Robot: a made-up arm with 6 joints.
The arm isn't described. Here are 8 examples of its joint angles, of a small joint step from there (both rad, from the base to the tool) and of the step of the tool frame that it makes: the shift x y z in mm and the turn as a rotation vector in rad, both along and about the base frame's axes.
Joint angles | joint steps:
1: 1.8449 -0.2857 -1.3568 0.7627 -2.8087 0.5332 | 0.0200 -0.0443 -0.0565 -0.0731 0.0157 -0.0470
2: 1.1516 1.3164 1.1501 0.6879 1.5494 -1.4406 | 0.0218 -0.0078 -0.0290 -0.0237 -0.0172 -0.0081
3: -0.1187 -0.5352 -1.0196 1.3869 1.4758 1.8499 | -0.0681 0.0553 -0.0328 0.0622 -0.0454 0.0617
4: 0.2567 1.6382 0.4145 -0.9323 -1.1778 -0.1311 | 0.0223 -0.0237 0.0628 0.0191 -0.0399 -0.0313
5: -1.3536 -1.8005 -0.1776 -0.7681 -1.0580 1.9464 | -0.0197 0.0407 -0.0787 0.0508 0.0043 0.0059
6: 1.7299 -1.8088 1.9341 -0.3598 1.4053 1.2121 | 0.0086 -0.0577 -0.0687 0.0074 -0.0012 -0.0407
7: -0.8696 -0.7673 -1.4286 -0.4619 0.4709 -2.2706 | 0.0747 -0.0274 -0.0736 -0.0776 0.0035 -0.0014
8: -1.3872 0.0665 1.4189 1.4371 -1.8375 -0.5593 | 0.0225 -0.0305 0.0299 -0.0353 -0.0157 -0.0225
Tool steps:
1: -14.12 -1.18 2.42 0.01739 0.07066 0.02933
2: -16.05 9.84 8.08 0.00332 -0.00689 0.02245
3: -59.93 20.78 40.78 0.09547 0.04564 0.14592
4: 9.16 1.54 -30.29 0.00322 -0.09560 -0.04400
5: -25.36 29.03 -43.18 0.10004 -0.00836 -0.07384
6: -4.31 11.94 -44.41 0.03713 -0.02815 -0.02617
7: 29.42 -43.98 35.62 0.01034 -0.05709 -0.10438
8: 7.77 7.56 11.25 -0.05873 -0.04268 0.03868
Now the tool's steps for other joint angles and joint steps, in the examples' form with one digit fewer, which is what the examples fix.
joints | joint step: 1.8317 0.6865 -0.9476 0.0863 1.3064 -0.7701 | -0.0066 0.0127 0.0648 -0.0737 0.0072 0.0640
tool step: 51.9 16.7 40.2 -0.0134 0.0779 -0.0310
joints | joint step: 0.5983 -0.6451 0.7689 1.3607 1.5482 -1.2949 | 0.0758 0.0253 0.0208 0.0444 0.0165 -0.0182
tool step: 20.5 0.1 11.4 -0.0296 -0.0454 0.0374
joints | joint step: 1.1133 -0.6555 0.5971 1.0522 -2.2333 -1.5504 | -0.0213 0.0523 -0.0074 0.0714 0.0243 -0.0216
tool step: 5.3 -5.3 4.1 -0.0181 0.0635 0.0591
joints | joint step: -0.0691 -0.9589 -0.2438 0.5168 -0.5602 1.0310 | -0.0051 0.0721 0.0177 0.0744 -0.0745 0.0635
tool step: -72.4 20.1 21.6 0.0564 0.1015 0.1938
